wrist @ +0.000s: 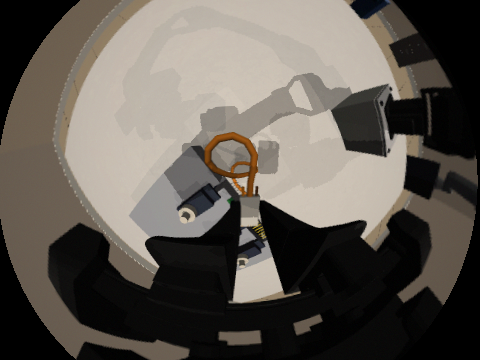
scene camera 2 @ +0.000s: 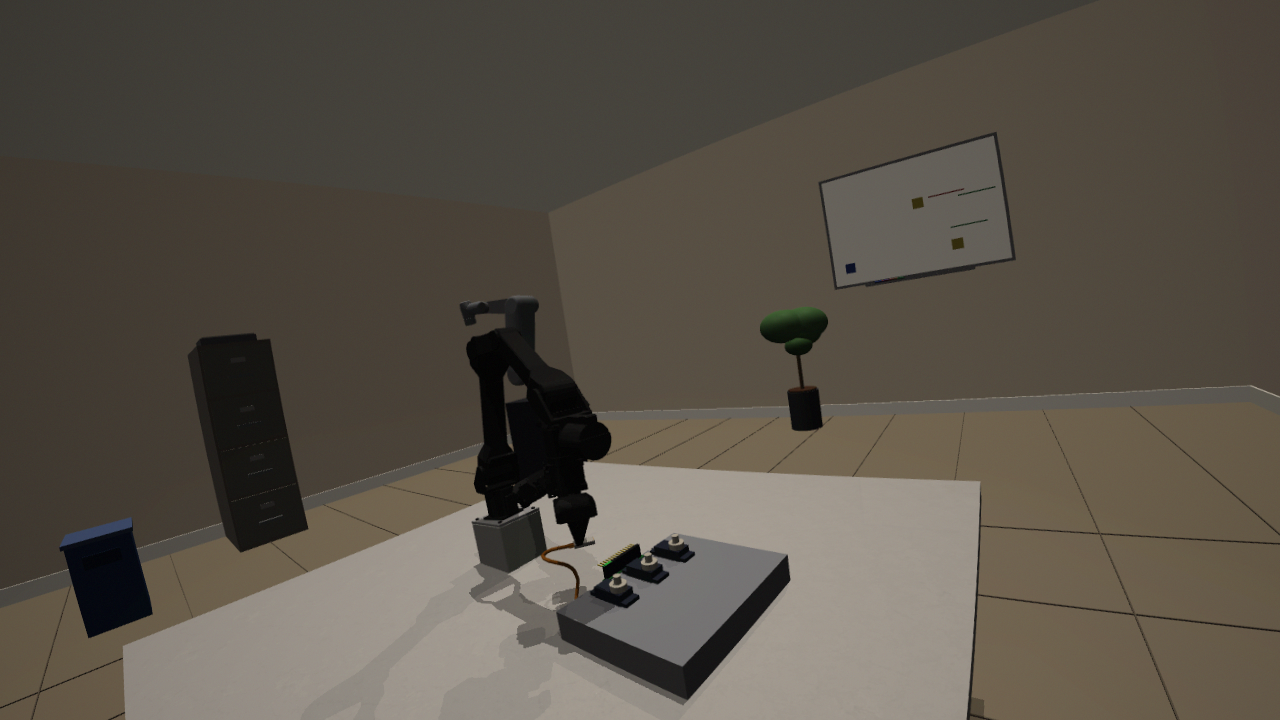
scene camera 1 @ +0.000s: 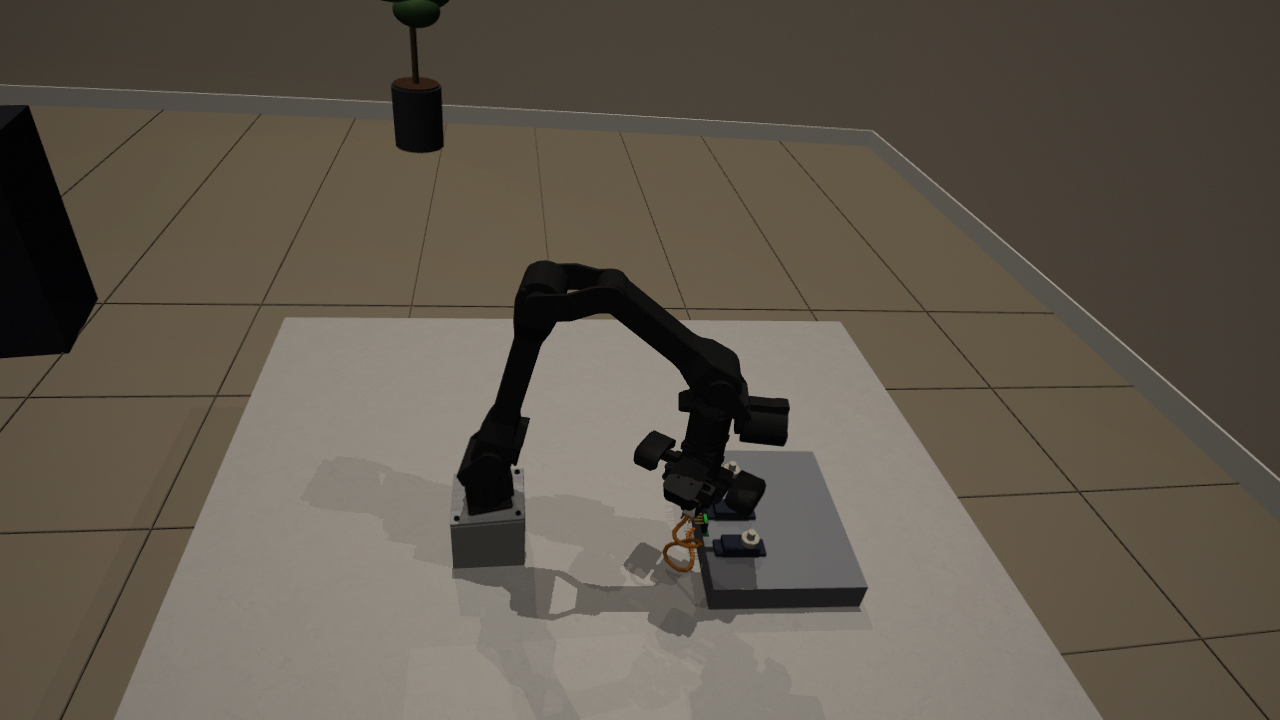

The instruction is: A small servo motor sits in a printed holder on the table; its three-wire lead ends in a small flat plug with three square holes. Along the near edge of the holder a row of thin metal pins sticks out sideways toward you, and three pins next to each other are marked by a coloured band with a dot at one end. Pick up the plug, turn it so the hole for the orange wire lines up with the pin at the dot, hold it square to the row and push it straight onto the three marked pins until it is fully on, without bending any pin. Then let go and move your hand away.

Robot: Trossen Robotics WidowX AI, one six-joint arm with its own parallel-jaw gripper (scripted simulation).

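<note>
Gripper in the pictures, wrist view and scene camera 2 included. Grey holder, visible too.
</note>
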